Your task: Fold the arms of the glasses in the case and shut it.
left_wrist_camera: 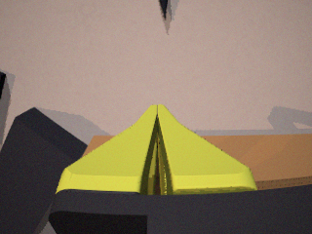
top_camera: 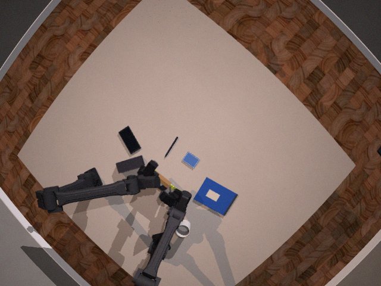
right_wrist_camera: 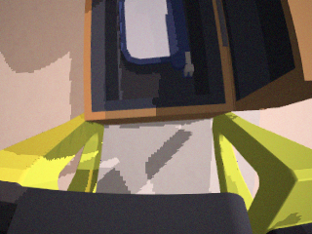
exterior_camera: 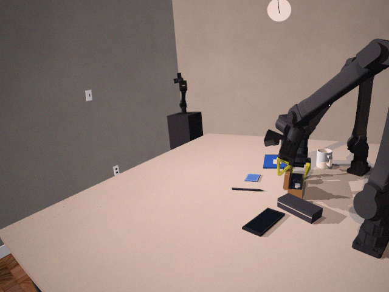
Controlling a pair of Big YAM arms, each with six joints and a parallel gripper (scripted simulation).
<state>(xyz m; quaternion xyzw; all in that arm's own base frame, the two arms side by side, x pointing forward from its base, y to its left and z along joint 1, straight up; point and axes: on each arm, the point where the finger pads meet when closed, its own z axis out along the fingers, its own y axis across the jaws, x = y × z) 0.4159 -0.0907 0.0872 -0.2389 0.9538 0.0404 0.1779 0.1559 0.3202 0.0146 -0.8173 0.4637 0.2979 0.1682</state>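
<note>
Now: left hand 40 mm to the left of the glasses case, 40 mm past it and 40 mm above it. The rest, counted from my left hand: white mug 360 mm to the right, 170 mm behind, 50 mm below; black box 120 mm to the left, 100 mm behind, 70 mm below.
</note>
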